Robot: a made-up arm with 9 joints. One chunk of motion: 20 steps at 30 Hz.
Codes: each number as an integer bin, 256 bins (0 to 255) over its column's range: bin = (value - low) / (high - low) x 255, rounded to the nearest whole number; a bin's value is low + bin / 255 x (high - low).
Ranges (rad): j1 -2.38..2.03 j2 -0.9..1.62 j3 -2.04..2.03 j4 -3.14..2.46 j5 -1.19..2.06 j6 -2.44..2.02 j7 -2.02..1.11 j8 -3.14..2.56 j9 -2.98..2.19
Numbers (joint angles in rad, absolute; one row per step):
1: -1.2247 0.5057 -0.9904 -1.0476 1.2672 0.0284 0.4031 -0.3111 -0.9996
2: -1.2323 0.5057 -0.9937 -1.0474 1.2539 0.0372 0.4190 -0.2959 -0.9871
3: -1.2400 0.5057 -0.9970 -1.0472 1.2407 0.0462 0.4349 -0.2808 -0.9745
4: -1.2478 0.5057 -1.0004 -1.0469 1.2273 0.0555 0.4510 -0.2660 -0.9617
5: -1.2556 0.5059 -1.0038 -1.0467 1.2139 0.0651 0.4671 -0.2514 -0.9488
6: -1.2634 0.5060 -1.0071 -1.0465 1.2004 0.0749 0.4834 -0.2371 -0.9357
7: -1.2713 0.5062 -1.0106 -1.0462 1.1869 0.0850 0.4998 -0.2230 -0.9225
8: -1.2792 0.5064 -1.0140 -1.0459 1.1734 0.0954 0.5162 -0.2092 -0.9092
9: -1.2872 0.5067 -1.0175 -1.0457 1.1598 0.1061 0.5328 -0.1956 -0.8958
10: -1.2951 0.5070 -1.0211 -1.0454 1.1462 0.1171 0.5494 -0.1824 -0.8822
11: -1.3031 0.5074 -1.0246 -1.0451 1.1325 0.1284 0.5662 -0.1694 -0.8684
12: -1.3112 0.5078 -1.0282 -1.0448 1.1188 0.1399 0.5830 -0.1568 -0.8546
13: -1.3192 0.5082 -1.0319 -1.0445 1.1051 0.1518 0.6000 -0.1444 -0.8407
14: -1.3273 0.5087 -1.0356 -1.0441 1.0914 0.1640 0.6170 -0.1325 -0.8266
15: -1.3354 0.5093 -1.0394 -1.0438 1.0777 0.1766 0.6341 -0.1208 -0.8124
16: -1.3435 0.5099 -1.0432 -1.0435 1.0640 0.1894 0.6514 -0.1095 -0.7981
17: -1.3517 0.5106 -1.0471 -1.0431 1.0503 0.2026 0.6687 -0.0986 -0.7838
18: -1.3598 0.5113 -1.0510 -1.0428 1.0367 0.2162 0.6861 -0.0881 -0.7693
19: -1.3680 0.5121 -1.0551 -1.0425 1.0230 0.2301 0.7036 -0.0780 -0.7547
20: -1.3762 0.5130 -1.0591 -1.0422 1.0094 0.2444 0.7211 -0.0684 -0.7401
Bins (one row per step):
1: 67 142 66 95 193 141 197 127 98
2: 66 142 66 95 192 142 199 127 98
3: 66 142 65 95 191 142 200 128 99
4: 65 142 65 95 190 143 201 129 100
5: 65 142 65 95 189 143 203 129 100
6: 65 142 65 95 188 144 204 130 101
7: 64 142 64 95 186 144 205 130 101
8: 64 142 64 95 185 145 207 131 102
9: 63 142 64 95 184 146 208 132 103
10: 63 142 64 95 183 146 209 132 103
11: 62 142 64 95 182 147 211 133 104
12: 62 142 63 95 181 148 212 133 105
13: 61 142 63 95 180 148 213 134 106
14: 61 143 63 95 179 149 215 135 106
15: 60 143 63 95 178 150 216 135 107
16: 60 143 62 95 177 150 218 136 108
17: 59 143 62 95 176 151 219 136 108
18: 59 143 62 95 175 152 220 137 109
19: 59 143 62 96 174 153 222 137 110
20: 58 143 61 96 173 153 223 137 110

